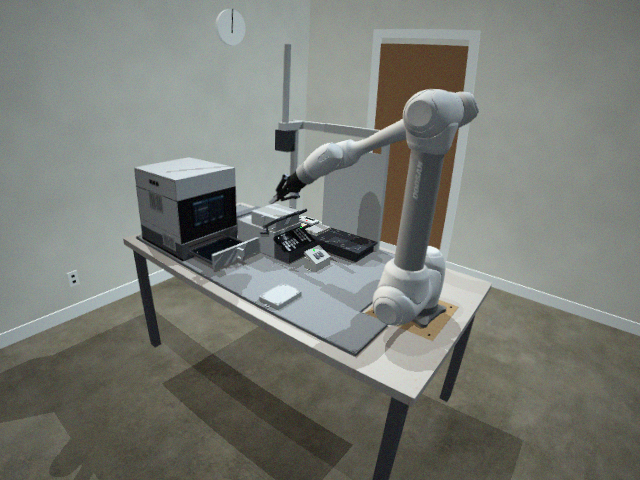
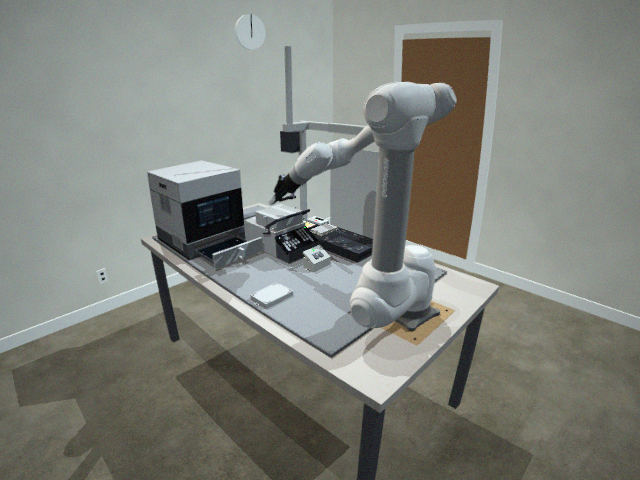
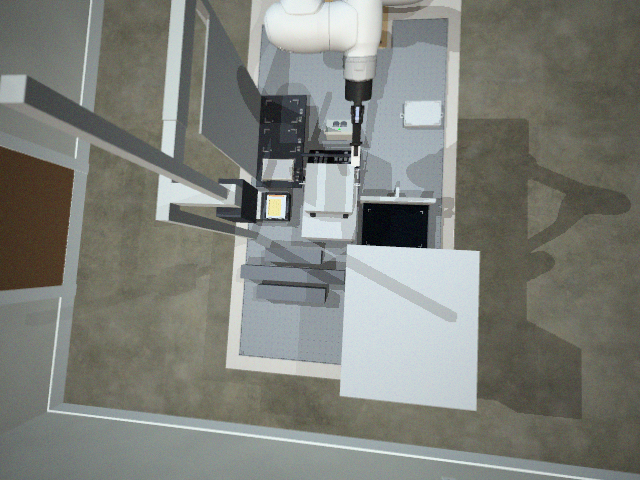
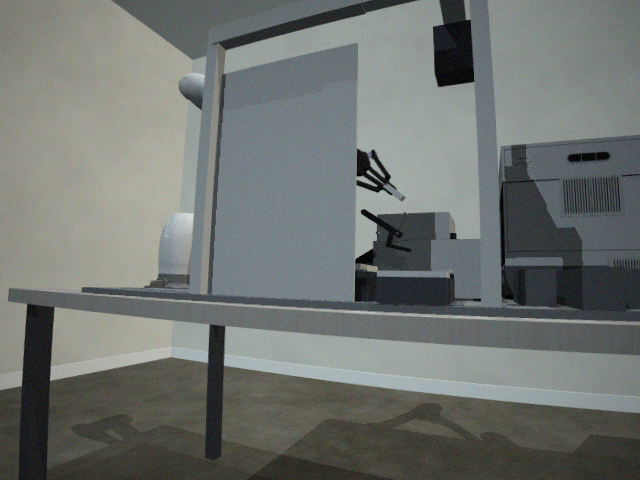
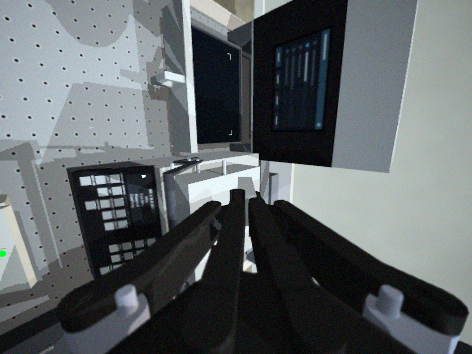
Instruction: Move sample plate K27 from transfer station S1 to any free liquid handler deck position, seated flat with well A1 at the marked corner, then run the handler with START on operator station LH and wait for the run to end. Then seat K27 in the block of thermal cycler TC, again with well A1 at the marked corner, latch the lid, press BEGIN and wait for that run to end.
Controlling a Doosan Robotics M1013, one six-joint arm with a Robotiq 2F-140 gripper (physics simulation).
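Places are measured from the arm's base along level axes (x ahead, y left, z up), in millimetres.
Pixels of known places: gripper, fingertip midpoint: (image 1: 271, 202) (image 2: 271, 203) (image 3: 355, 165) (image 4: 402, 198) (image 5: 244, 187); arm's base, link origin: (image 2: 409, 312).
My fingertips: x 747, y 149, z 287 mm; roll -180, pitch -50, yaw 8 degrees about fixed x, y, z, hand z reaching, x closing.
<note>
For each thing: its top centre in the pictures, then the offset to it from my fingertips. Level surfaces: height alone.
- operator station, top centre: (image 3: 339, 123) (image 1: 317, 250) (image 2: 316, 249) 216 mm back, 102 mm right, 195 mm down
- pale plate-like block, top centre: (image 3: 277, 169) (image 2: 324, 228) (image 1: 317, 228) 1 mm back, 317 mm right, 204 mm down
- black deck, surface height: 220 mm down
- white box, top centre: (image 1: 280, 293) (image 2: 271, 292) (image 3: 422, 112) 333 mm back, 216 mm left, 250 mm down
My gripper (image 1: 273, 199) (image 2: 273, 200) (image 3: 355, 159) (image 4: 399, 196) (image 5: 244, 187) is shut with nothing between the fingers, tilted down above the front corner of the thermal cycler's lid (image 1: 279, 212) (image 2: 279, 215) (image 3: 329, 188) (image 4: 405, 225). The lid is down; its black latch handle (image 1: 283, 221) (image 2: 286, 220) (image 4: 381, 222) slants up at the front. The operator station (image 1: 317, 256) (image 2: 316, 257) (image 3: 339, 130) shows a green light. A pale plate-like block (image 3: 278, 169) lies on the black deck (image 3: 281, 124). No K27 label, well A1 or cycler block can be made out.
A tall white instrument (image 1: 183, 204) (image 3: 410, 325) stands with its drawer (image 3: 395, 224) open beside the cycler. A grey panel (image 3: 227, 93) (image 4: 289, 191) and frame with a black box (image 3: 240, 201) (image 4: 453, 54) stand along the deck side. A white box (image 1: 279, 295) (image 3: 422, 113) lies opposite.
</note>
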